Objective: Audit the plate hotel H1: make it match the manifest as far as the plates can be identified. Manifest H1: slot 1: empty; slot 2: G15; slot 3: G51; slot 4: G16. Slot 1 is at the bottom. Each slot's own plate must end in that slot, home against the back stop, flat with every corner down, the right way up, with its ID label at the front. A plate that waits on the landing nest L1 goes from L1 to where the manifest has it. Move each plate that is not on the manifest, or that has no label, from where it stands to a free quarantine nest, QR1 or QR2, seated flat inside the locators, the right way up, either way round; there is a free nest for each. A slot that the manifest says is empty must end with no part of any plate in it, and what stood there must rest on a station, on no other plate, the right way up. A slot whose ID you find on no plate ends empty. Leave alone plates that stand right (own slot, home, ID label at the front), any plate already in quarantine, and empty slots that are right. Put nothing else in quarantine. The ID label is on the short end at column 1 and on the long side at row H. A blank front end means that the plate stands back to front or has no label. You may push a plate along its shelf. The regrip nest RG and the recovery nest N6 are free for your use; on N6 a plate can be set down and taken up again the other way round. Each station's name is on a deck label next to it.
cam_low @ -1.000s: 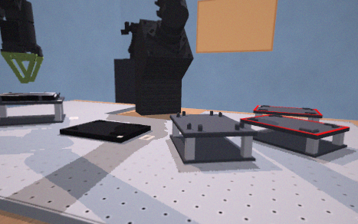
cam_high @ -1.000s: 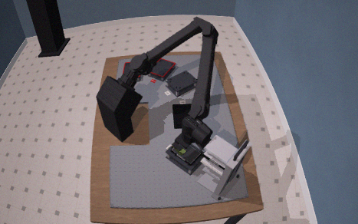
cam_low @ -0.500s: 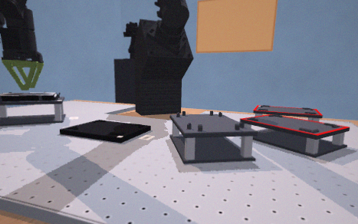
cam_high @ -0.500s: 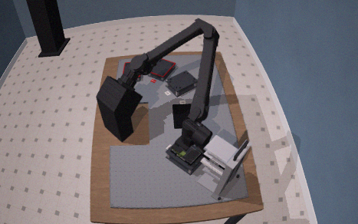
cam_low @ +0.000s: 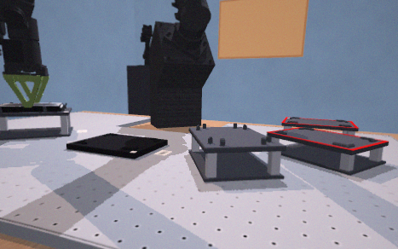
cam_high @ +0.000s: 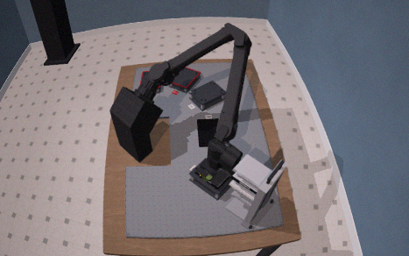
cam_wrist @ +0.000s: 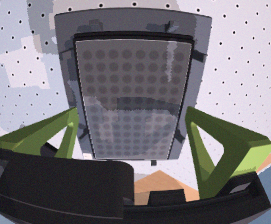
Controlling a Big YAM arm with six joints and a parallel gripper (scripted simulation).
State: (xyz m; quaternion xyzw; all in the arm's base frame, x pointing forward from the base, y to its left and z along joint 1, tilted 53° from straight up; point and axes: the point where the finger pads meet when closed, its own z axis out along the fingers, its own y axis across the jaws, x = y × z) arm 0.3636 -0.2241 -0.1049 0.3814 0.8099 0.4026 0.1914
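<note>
The dark plate lies 1 cm below my hand. From my hand the other things lie so: flat black pad 28 cm to the left, 7 cm below, 2 cm behind; then h1 deck label 16 cm ahead, 8 cm below; then red-edged quarantine nest 62 cm to the left, 38 cm behind, 4 cm below.
</note>
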